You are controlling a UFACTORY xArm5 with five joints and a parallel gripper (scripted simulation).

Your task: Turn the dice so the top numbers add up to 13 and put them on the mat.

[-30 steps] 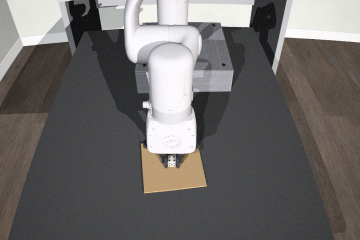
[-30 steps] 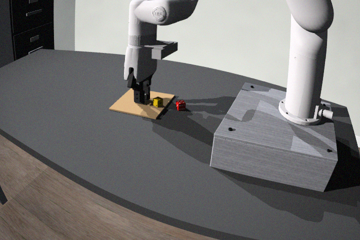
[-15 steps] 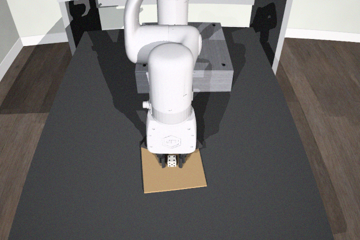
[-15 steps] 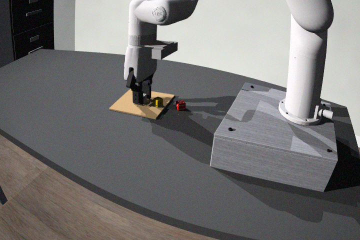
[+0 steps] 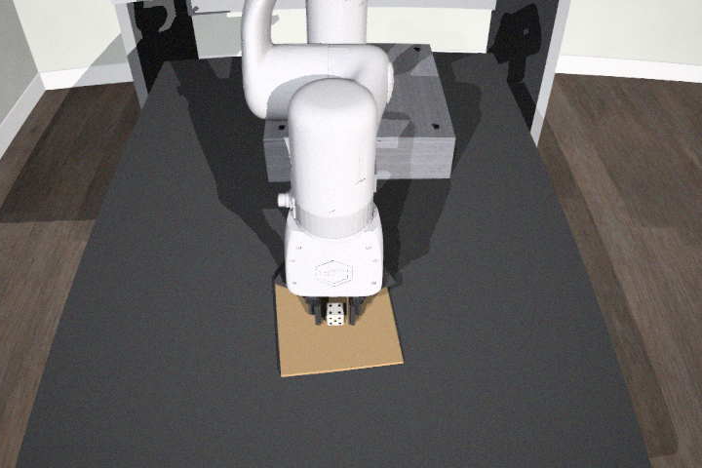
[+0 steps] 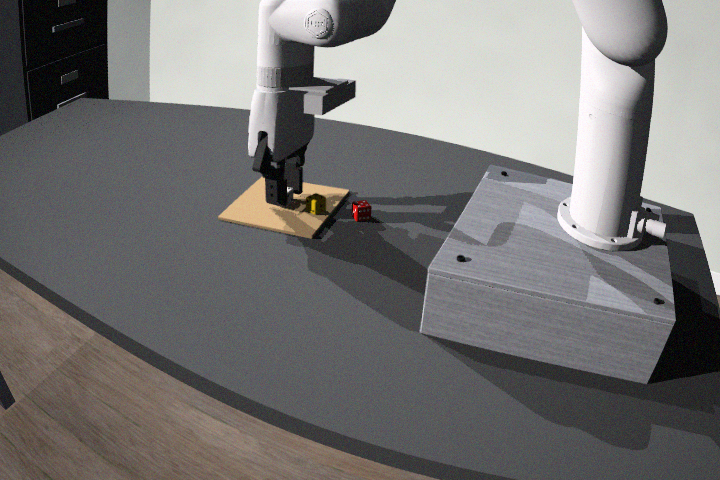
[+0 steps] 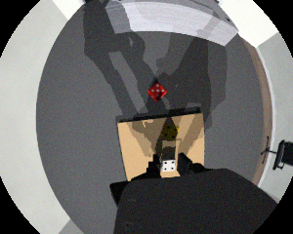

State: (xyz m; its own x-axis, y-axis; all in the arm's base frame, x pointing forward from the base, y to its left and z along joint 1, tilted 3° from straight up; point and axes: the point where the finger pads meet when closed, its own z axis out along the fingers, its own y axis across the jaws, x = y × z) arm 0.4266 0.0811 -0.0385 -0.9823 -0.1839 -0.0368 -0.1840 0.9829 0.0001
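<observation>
Now: the white die 20 mm below my hand. The rest, counted from my hand: yellow die 50 mm behind, 10 mm to the right, 20 mm below; then red die 100 mm behind, 40 mm to the right, 20 mm below; then tan mat 30 mm below.
</observation>
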